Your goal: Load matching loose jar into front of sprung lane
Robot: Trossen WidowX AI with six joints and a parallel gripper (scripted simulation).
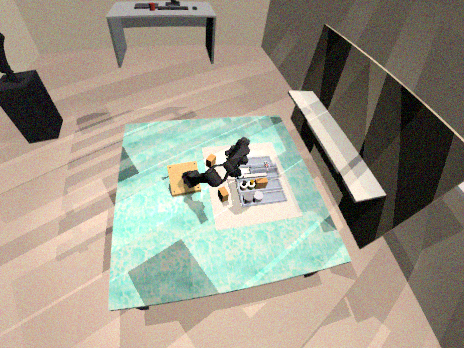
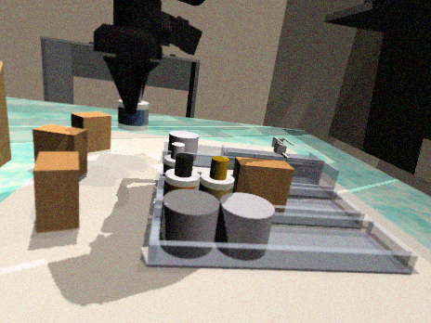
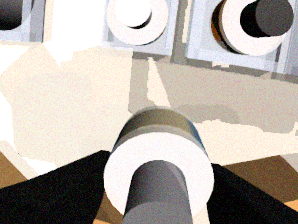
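My gripper tip is now 180 mm short of the orange box, 80 mm to the left of it and 80 mm above it.
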